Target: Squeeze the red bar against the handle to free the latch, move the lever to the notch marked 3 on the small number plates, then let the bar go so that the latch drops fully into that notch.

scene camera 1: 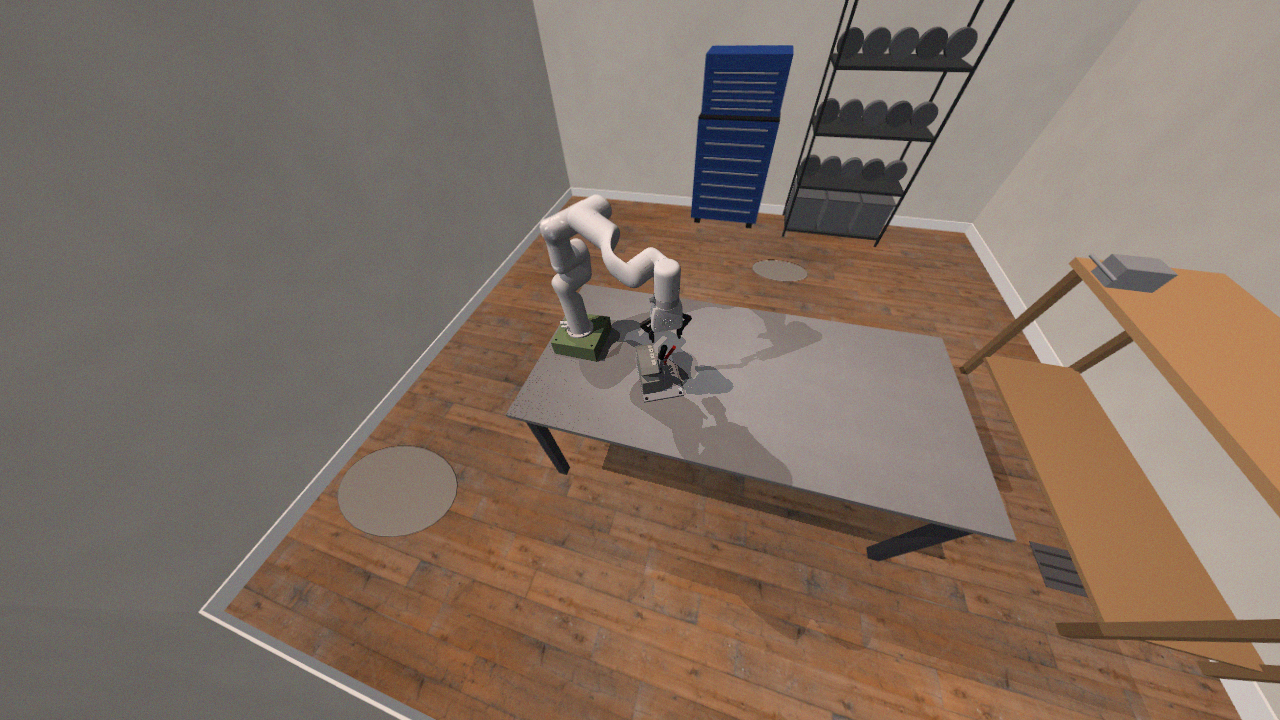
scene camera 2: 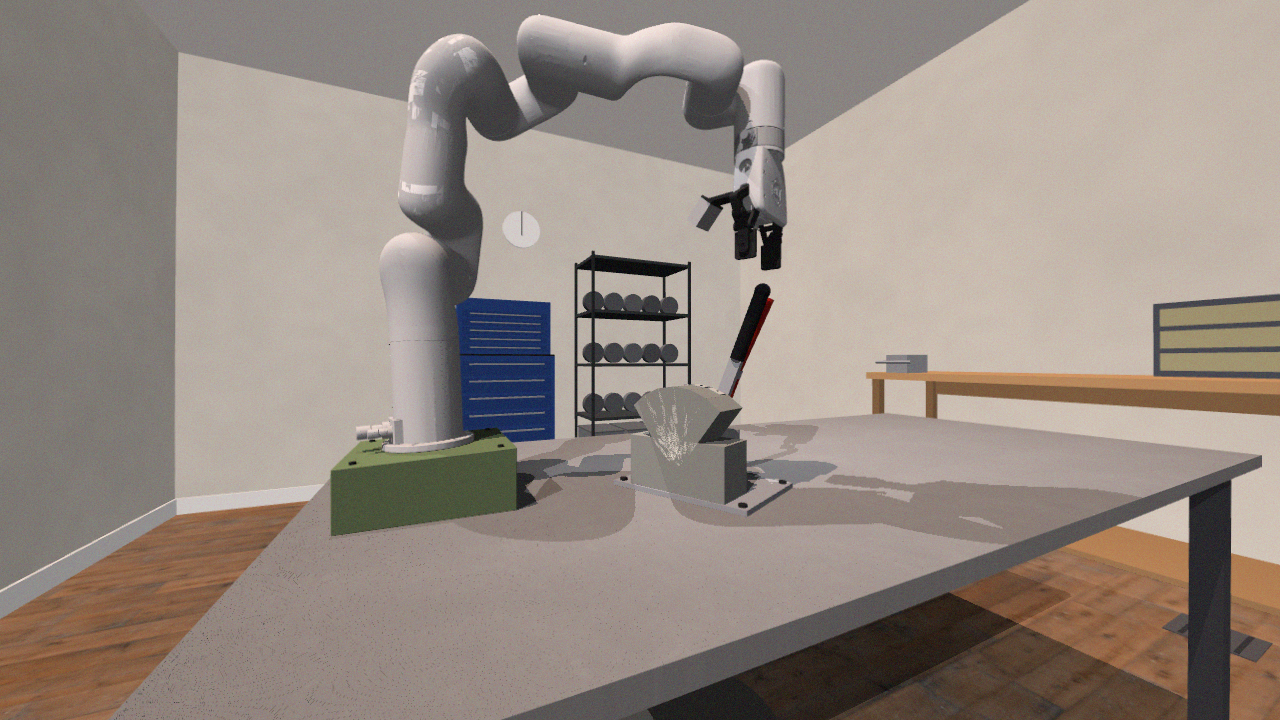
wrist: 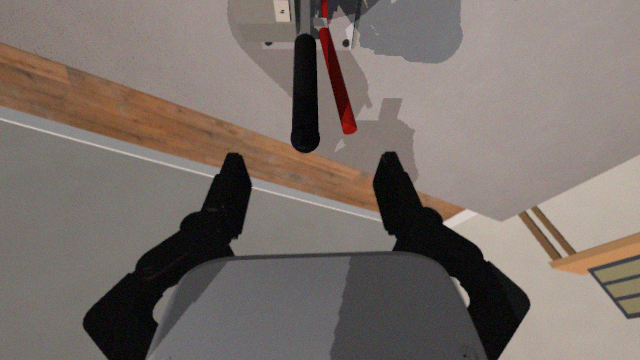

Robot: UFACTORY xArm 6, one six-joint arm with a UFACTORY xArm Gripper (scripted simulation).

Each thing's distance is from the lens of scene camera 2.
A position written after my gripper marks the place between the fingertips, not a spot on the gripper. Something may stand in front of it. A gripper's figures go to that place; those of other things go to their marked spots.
my gripper (scene camera 2: 758,264): 70 cm
lever stand (scene camera 2: 684,455): 66 cm
